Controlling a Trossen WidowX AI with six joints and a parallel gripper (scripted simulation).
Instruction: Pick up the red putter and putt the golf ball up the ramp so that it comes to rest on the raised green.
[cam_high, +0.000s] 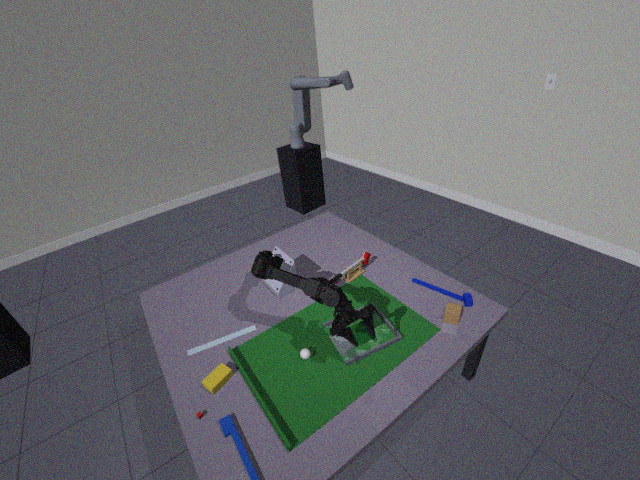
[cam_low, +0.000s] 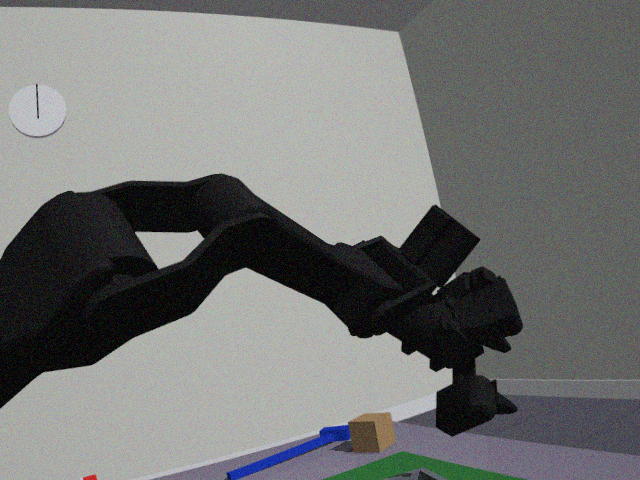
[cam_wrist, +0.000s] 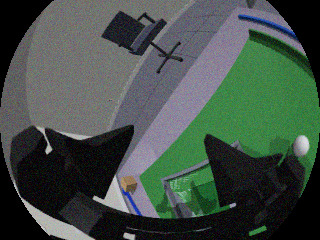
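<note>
Now: gripper tip 410 mm past the red putter, 350 mm to the right of it and 100 mm above it. Round my gripper tip: white golf ball: 200 mm behind, 120 mm to the right, 140 mm below; then tan cube: 100 mm ahead, 430 mm to the left, 130 mm below; then green mat: 180 mm behind, 160 mm below.
</note>
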